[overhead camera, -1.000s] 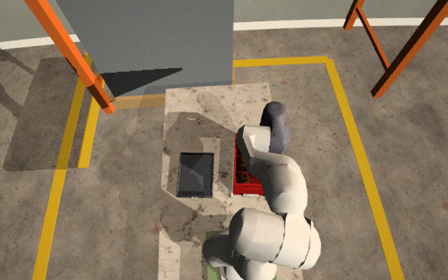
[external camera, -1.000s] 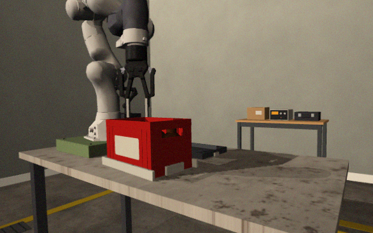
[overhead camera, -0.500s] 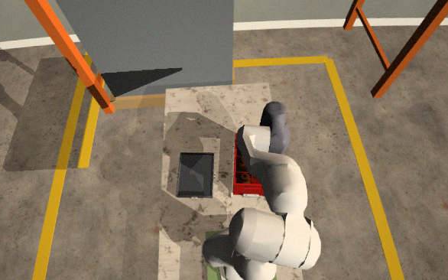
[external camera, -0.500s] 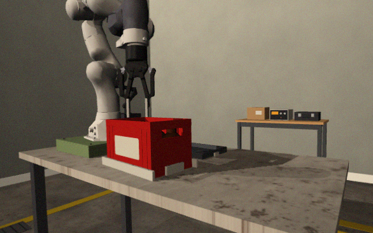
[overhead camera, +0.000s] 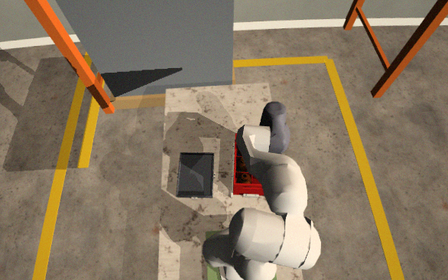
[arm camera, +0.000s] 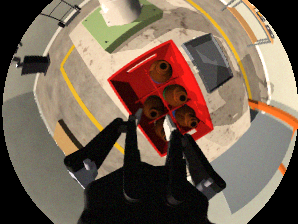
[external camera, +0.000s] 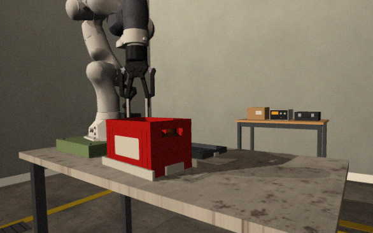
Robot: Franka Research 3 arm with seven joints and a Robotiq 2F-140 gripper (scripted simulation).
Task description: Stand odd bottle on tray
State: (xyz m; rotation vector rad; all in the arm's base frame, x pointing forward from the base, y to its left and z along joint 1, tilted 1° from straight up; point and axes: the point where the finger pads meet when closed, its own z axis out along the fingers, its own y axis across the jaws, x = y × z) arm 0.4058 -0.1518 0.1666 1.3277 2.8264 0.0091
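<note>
My gripper is now 13 cm above the brown bottle. From my hand the other things lie so: dark tray: 1 cm behind, 34 cm to the left, 20 cm below; red crate: 4 cm to the left, 13 cm below.
</note>
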